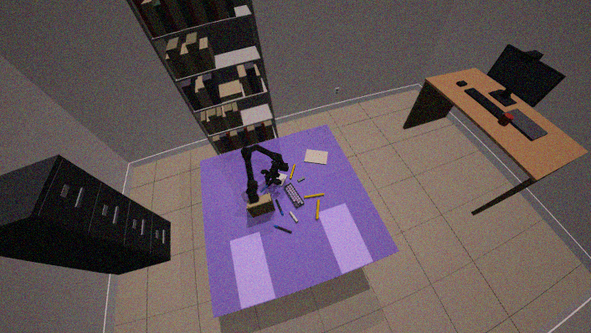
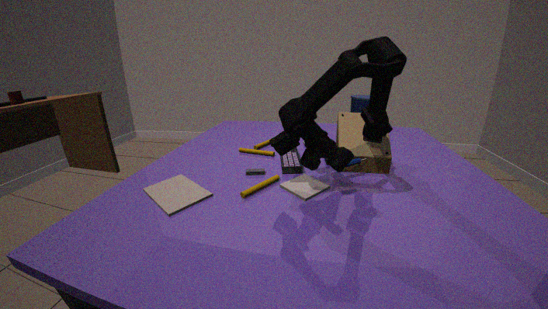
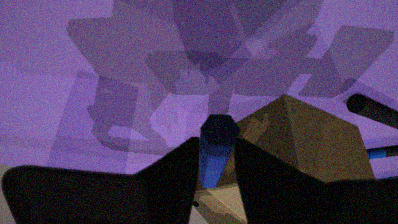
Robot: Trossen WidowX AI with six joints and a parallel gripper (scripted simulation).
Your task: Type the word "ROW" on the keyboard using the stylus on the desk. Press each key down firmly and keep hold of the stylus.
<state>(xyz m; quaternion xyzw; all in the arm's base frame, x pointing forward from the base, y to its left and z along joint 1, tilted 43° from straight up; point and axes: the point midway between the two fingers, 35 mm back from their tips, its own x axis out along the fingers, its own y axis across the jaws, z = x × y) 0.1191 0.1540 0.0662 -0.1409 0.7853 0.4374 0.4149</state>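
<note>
Right now my gripper tip is 5 cm past the blue hexagonal stylus and 3 cm to the left of it. Round my gripper tip: yellow stick 23 cm ahead, 11 cm to the left, 4 cm below; then white stick 29 cm to the right, 15 cm ahead, 4 cm below; then grey block 28 cm ahead, 5 cm below, 2 cm to the left.
</note>
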